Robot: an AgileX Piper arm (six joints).
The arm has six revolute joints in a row. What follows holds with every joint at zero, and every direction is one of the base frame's. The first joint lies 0.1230 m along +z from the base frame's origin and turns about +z. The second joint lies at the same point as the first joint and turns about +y. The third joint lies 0.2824 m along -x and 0.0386 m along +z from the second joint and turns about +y. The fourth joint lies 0.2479 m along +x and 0.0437 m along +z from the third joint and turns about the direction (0.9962, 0, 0.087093). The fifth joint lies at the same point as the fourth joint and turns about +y. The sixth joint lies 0.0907 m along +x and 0.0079 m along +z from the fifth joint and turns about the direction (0.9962, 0, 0.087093). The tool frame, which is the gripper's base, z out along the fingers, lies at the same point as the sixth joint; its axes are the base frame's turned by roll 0.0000, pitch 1.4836 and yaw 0.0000 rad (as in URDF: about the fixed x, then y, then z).
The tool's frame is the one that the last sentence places.
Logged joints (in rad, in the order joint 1, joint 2, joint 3, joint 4, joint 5, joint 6), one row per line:
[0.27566 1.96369 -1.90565 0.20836 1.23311 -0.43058]
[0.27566 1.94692 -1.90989 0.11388 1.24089 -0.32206]
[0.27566 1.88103 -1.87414 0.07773 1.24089 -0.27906]
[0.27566 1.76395 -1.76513 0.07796 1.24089 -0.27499]
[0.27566 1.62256 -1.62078 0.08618 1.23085 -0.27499]
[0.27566 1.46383 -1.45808 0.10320 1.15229 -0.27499]
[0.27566 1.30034 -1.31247 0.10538 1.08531 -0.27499]
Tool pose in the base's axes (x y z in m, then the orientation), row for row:
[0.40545 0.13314 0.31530 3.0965 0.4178 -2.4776]
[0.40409 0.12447 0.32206 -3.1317 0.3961 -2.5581]
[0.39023 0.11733 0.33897 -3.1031 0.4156 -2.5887]
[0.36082 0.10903 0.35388 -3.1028 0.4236 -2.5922]
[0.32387 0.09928 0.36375 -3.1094 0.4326 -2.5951]
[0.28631 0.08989 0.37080 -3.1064 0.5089 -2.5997]
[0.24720 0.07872 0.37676 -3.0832 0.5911 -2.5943]
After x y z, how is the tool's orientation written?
As angles about the fixed x, y, z axes (roll, pitch, yaw), in radians.
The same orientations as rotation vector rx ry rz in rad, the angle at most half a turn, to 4 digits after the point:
[-0.9089 2.5959 0.2487]
[-0.7900 2.6401 0.1460]
[-0.7343 2.6289 0.1065]
[-0.7273 2.6226 0.1079]
[-0.7232 2.6159 0.1189]
[-0.6946 2.5456 0.1389]
[-0.6683 2.4649 0.1383]

